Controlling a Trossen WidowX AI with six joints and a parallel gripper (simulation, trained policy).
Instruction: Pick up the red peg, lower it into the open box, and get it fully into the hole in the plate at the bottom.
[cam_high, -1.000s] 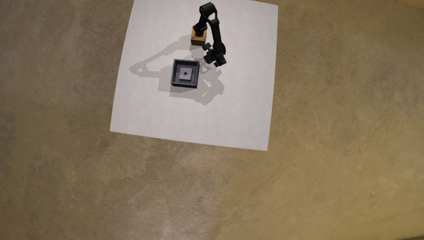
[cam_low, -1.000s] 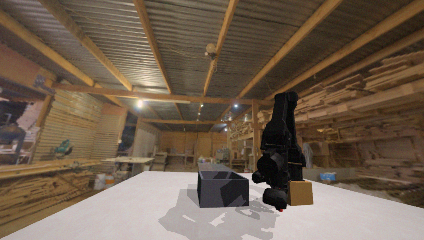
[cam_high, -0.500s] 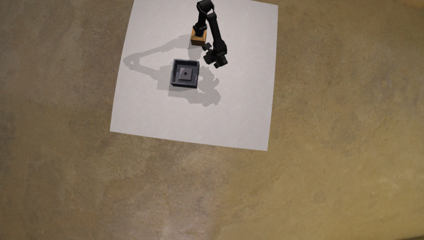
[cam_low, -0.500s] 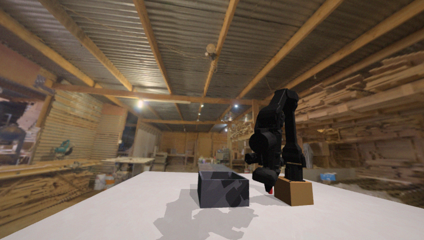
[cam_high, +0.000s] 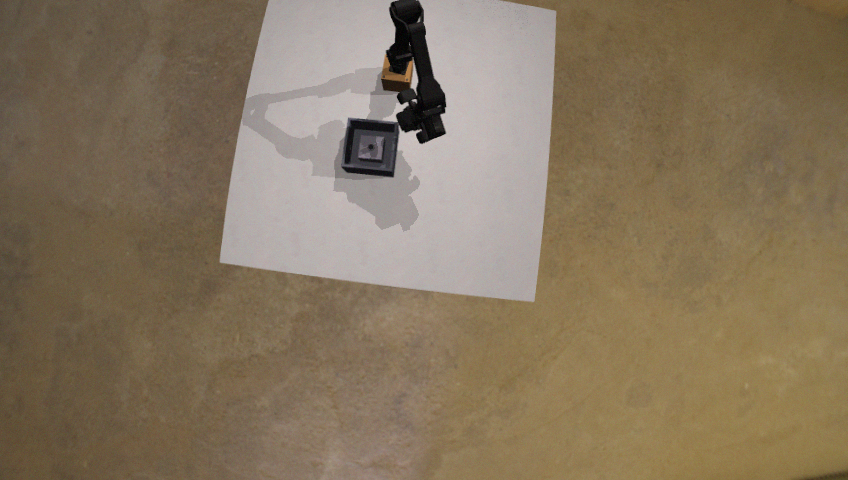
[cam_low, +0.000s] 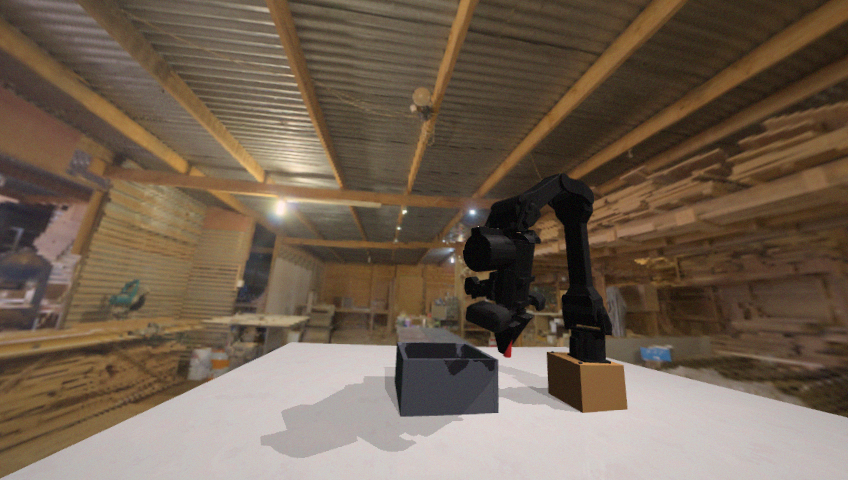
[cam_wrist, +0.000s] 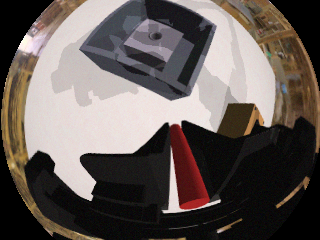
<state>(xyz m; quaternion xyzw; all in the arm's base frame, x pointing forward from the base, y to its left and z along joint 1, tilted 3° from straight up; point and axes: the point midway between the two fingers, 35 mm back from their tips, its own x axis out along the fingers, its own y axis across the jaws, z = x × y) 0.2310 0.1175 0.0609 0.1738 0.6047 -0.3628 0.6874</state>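
Now: gripper tip 11 cm short of the grey plate, 12 cm to the left of it and 8 cm above it. The rest, counted from my gripper tip: dark grey box (11 cm ahead, 12 cm to the right, 10 cm below); red peg (1 cm to the left, 3 cm above).
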